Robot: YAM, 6 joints.
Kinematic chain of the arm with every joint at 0, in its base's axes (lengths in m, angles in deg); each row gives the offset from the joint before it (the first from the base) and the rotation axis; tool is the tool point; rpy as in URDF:
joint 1: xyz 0 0 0.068 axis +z
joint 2: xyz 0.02 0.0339 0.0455 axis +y
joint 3: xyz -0.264 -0.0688 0 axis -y
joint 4: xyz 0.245 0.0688 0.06 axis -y
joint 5: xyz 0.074 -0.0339 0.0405 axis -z
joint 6: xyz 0.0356 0 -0.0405 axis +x
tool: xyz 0 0 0 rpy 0 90 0
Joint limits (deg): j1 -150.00..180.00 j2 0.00..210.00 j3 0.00..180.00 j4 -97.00..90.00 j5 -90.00..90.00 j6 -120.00..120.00
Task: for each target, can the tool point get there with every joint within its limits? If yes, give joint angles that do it. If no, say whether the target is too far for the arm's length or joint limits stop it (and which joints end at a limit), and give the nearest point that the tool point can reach.
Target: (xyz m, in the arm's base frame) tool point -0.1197 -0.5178 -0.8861
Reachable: no: too far | nearest point -0.0813 -0.3515 -0.3625 | short by 0.551 m
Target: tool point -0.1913 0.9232 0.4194
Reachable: no: too far | nearest point -0.1246 0.6013 0.3104 | short by 0.346 m
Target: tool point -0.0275 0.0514 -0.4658
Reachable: no: joint limits stop it (at a limit: joint 2) | nearest point -0.0505 0.0943 -0.3514 | short by 0.124 m
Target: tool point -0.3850 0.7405 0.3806
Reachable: no: too far | nearest point -0.2836 0.5454 0.3085 | short by 0.231 m
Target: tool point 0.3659 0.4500 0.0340
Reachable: yes | joints 51.45 159.30 122.09 -4.37 9.25 94.81
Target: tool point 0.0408 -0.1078 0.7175
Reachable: yes | joints 107.92 68.03 148.24 19.75 9.19 63.14
